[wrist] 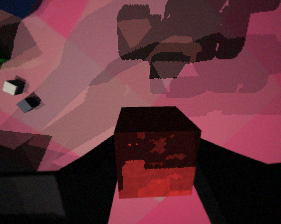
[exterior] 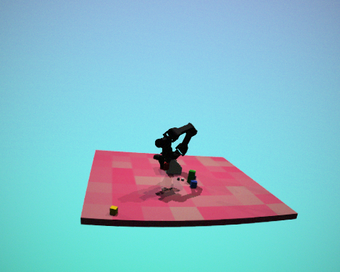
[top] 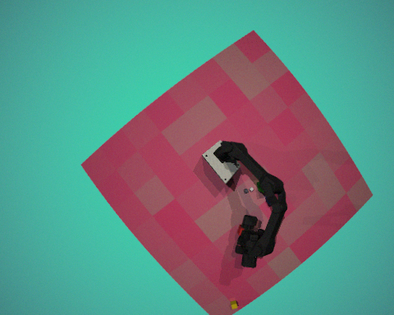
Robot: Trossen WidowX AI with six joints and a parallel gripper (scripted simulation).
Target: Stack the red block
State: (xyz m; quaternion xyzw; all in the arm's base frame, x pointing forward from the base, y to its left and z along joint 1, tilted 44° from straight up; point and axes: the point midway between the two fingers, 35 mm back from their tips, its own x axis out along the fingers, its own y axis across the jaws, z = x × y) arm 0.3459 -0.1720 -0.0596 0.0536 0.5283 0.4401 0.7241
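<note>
The blue block is 22 cm to the left of my gripper tip, 11 cm below it and 2 cm ahead of it. Also, from my gripper tip: yellow block 40 cm ahead, 36 cm to the right, 11 cm below; then red block 1 cm above.
</note>
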